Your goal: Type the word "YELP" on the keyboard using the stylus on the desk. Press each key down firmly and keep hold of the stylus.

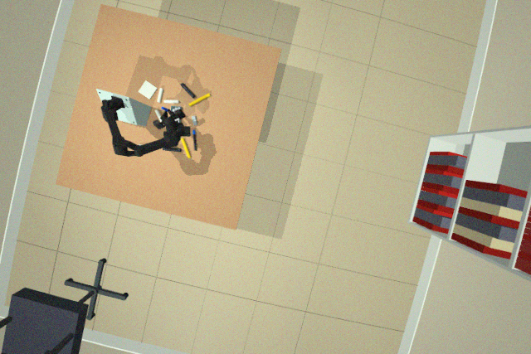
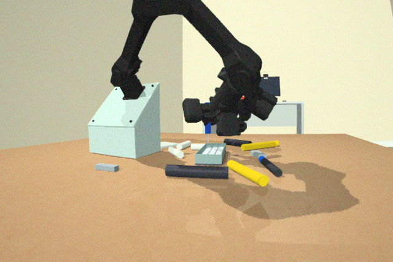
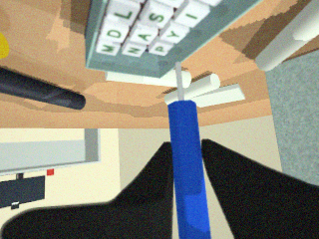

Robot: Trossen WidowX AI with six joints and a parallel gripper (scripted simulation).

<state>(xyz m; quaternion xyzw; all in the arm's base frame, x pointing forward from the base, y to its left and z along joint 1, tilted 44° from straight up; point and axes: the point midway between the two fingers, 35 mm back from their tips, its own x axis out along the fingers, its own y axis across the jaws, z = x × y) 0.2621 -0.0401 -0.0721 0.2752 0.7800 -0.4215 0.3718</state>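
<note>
Now: the blue-banded marker 180 mm ahead of my gripper tip, 110 mm to the right of it and 80 mm below it. The rest, counted from my gripper tip: grey block (280 mm to the right, 140 mm behind, 80 mm below); then yellow rod (150 mm ahead, 140 mm to the left, 80 mm below); then blue stylus (10 mm below).
</note>
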